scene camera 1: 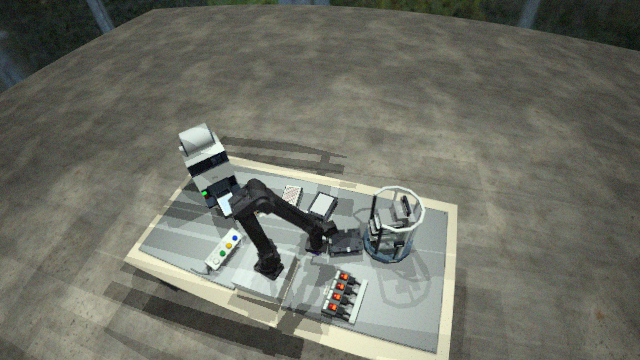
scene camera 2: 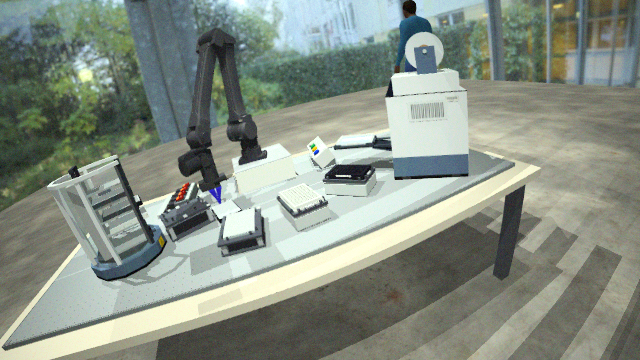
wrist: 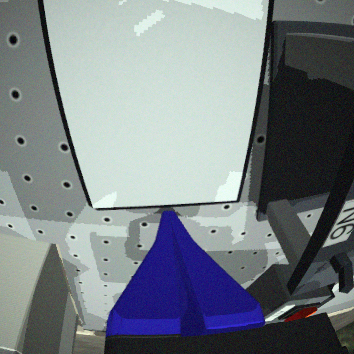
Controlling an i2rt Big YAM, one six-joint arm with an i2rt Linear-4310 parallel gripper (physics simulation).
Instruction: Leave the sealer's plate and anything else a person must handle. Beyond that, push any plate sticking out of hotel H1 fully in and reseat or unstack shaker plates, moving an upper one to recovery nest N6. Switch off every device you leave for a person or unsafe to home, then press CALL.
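Pixels of known places: gripper, fingertip midpoint: point(scene camera 1: 317, 253) point(scene camera 2: 220, 203) point(wrist: 167, 217); arm's base at its link origin: point(scene camera 1: 269, 267) point(scene camera 2: 253, 158).
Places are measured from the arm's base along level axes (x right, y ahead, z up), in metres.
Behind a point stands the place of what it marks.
Observation:
My gripper point(scene camera 1: 315, 252) {z -0.079, x 0.136, y 0.204 m} point(scene camera 2: 218, 201) {z -0.079, x 0.136, y 0.204 m} point(wrist: 167, 217) {z -0.079, x 0.136, y 0.204 m} is shut and empty, its blue fingertips close to the near edge of a flat white panel point(scene camera 2: 227, 208) {z -0.073, x 0.093, y 0.275 m} point(wrist: 165, 110) {z -0.073, x 0.106, y 0.265 m} on the table. The dark nest N6 point(scene camera 1: 346, 244) {z -0.027, x 0.249, y 0.293 m} point(scene camera 2: 184, 214) {z -0.029, x 0.219, y 0.346 m} point(wrist: 307, 135) {z -0.082, x 0.182, y 0.284 m} is beside it. Hotel H1 point(scene camera 1: 387, 256) {z -0.023, x 0.451, y 0.324 m} point(scene camera 2: 135, 263) {z -0.061, x 0.337, y 0.532 m} is a round rack holding several plates; whether one sticks out is unclear. The sealer point(scene camera 1: 212, 172) {z 0.160, x -0.523, y 0.233 m} point(scene camera 2: 431, 127) {z 0.082, x -0.592, y 0.389 m} has a plate point(scene camera 1: 226, 204) {z 0.038, x -0.400, y 0.161 m} point(scene camera 2: 356, 141) {z 0.035, x -0.391, y 0.212 m} on its tray. The switch bank point(scene camera 1: 333, 296) {z -0.035, x 0.316, y 0.039 m} point(scene camera 2: 183, 191) {z -0.034, x 0.310, y 0.095 m} shows red-lit switches. The button box point(scene camera 1: 218, 258) {z -0.017, x -0.254, y -0.094 m} point(scene camera 2: 325, 156) {z -0.036, x -0.289, y 0.080 m} has coloured buttons; CALL is unreadable.
A white-topped dark unit point(scene camera 1: 323, 204) {z -0.040, x 0.025, y 0.458 m} point(scene camera 2: 241, 225) {z -0.040, x 0.007, y 0.480 m}, a white well plate point(scene camera 1: 292, 195) {z -0.021, x -0.151, y 0.419 m} point(scene camera 2: 302, 197) {z -0.017, x -0.168, y 0.444 m} on a light block, and a black plate point(scene camera 2: 349, 172) {z -0.019, x -0.325, y 0.342 m} on another block stand along the table. The pale arm base point(scene camera 1: 250, 280) {z 0.001, x -0.036, y -0.095 m} point(scene camera 2: 265, 170) {z -0.030, x -0.049, y 0.101 m} is near. A person point(scene camera 2: 416, 27) stands behind the sealer.

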